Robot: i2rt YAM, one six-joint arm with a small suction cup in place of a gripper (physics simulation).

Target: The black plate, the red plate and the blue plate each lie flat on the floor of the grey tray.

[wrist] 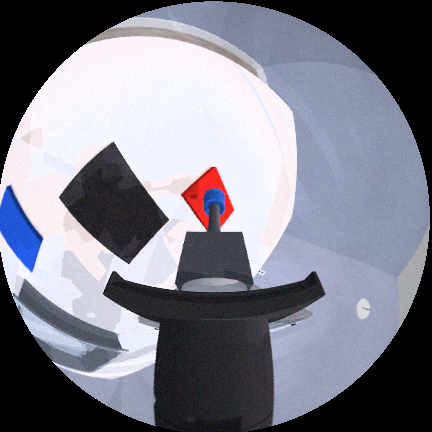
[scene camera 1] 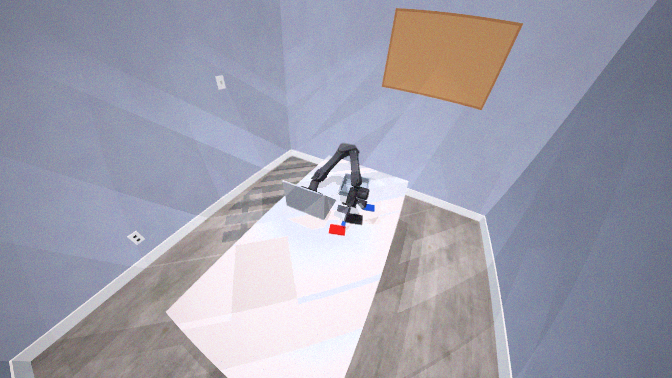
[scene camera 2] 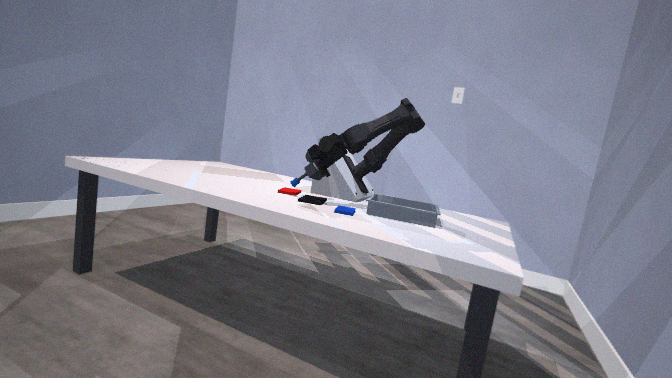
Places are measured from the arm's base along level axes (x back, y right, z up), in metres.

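Pixels of known places: hand at its tool point: (wrist: 213, 197) (scene camera 1: 343, 225) (scene camera 2: 292, 184); arm's base at its link origin: (scene camera 2: 354, 174).
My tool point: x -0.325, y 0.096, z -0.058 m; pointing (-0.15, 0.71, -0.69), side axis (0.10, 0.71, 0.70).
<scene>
Ahead of a thing's pixels: the offset from my tool point to its top centre. Level surfaces: height alone.
The red plate {dx +0.024, dy +0.028, dz -0.030 m} (scene camera 1: 337, 230) (scene camera 2: 289, 191) (wrist: 214, 178) lies flat on the table. The black plate {dx -0.023, dy -0.119, dz -0.031 m} (scene camera 1: 355, 219) (scene camera 2: 312, 200) (wrist: 114, 202) lies flat beside it, and the blue plate {dx -0.064, dy -0.281, dz -0.030 m} (scene camera 1: 370, 207) (scene camera 2: 345, 210) (wrist: 19, 230) lies flat nearer the tray. The grey tray {dx +0.125, dy -0.415, dz +0.010 m} (scene camera 1: 341, 187) (scene camera 2: 400, 213) (wrist: 65, 318) stands on the table; its floor is mostly hidden. My suction cup (scene camera 1: 343, 224) (scene camera 2: 295, 182) (wrist: 214, 196) holds nothing. It hangs a little above the table by the red plate, with a gap showing in the second scene view, and covers part of that plate in the wrist view.
A slanted grey panel (scene camera 1: 305, 200) (scene camera 2: 325, 188) stands at the arm's base, close to the plates and the tray. The arm (scene camera 1: 354, 167) (scene camera 2: 372, 132) reaches over the table {dz -0.040 m} (scene camera 1: 320, 265) (scene camera 2: 165, 175) and partly covers the tray in the first scene view.
</scene>
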